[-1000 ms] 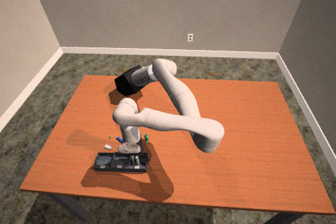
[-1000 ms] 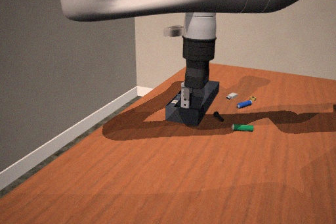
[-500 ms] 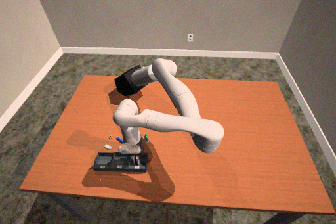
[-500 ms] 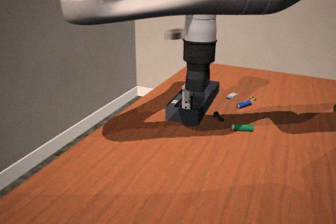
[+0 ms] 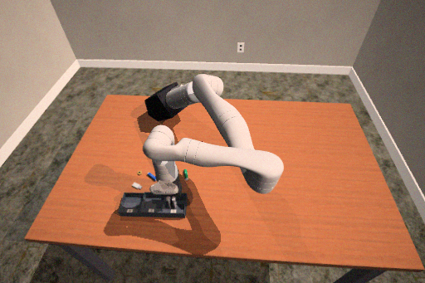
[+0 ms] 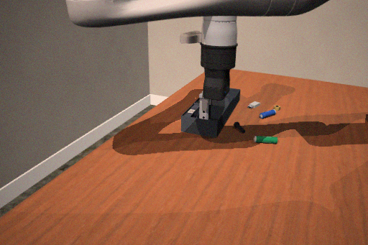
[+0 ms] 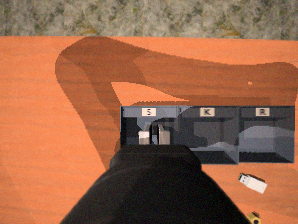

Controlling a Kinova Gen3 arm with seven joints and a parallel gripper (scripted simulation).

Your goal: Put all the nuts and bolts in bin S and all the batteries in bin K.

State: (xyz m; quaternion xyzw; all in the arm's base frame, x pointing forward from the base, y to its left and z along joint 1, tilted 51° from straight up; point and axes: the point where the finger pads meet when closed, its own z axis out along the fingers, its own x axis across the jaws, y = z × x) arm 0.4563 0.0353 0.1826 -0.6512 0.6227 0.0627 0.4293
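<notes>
Now: hand 110 mm past the blue battery, 140 mm to the left of it and 30 mm above it. Also, from my hand: three-compartment bin tray 20 mm ahead, 70 mm to the right, 20 mm below; green battery 150 mm behind, 30 mm below; black bolt 70 mm behind, 30 mm to the right, 30 mm below.
</notes>
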